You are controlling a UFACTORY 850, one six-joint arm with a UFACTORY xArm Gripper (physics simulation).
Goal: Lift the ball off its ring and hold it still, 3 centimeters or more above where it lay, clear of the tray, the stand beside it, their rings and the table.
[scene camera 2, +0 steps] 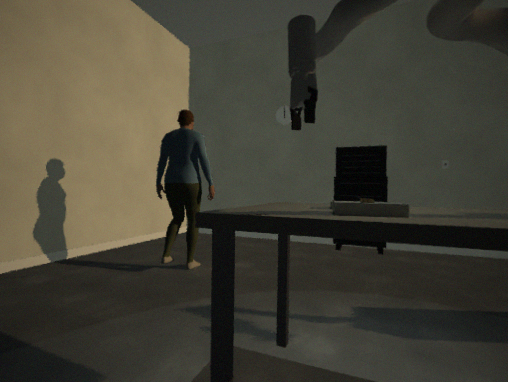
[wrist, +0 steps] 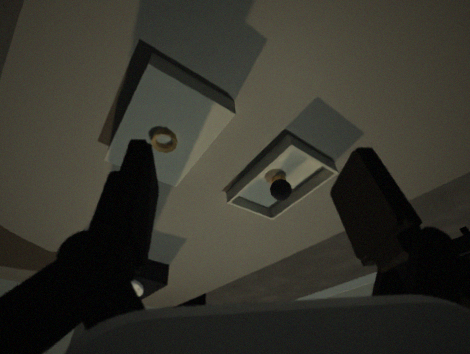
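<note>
A small black ball sits on its tan ring inside the light walled tray in the wrist view. Left of it, the stand is a pale flat-topped block that bears another tan ring, with no ball on it. In scene camera 2 a pale block shows at the table's edge with a bit of tan on top; the ball cannot be made out there. My gripper is open and empty, high above the table, with the tray beyond and between its fingers in the wrist view.
The table bears the tray and stand, which are set apart by a narrow strip of table top. A person stands on the floor to the left, beyond the table. A black slatted object stands behind the table.
</note>
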